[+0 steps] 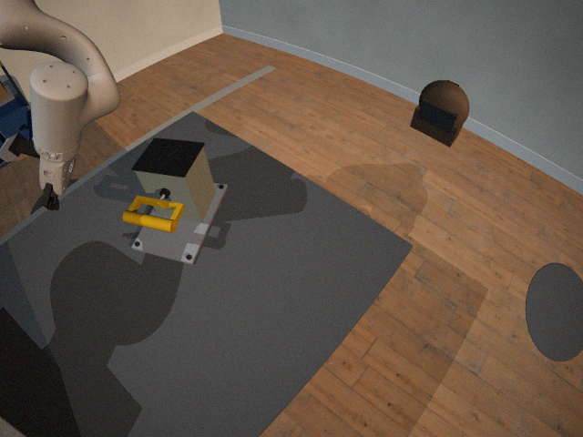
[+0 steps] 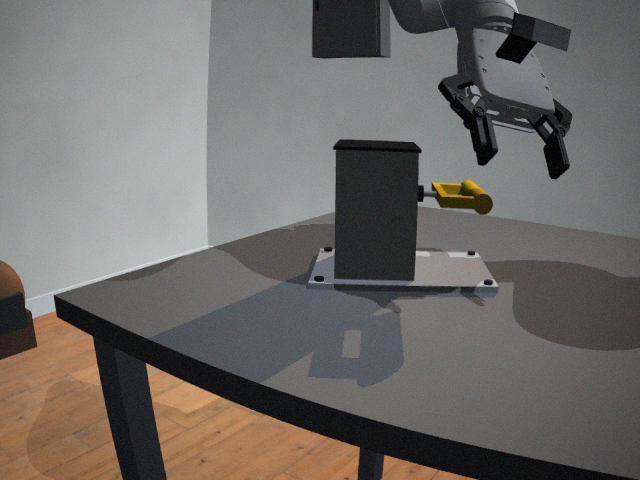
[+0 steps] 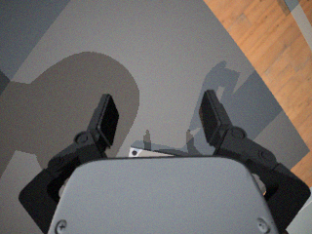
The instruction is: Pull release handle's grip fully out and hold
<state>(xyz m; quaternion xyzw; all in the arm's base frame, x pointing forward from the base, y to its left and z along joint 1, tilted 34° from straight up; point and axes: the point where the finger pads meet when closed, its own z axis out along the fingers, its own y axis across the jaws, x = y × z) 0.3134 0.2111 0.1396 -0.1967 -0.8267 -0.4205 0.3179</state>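
The grey base plate lies 21 cm ahead of my hand, 12 cm to the right of it and 18 cm below it.
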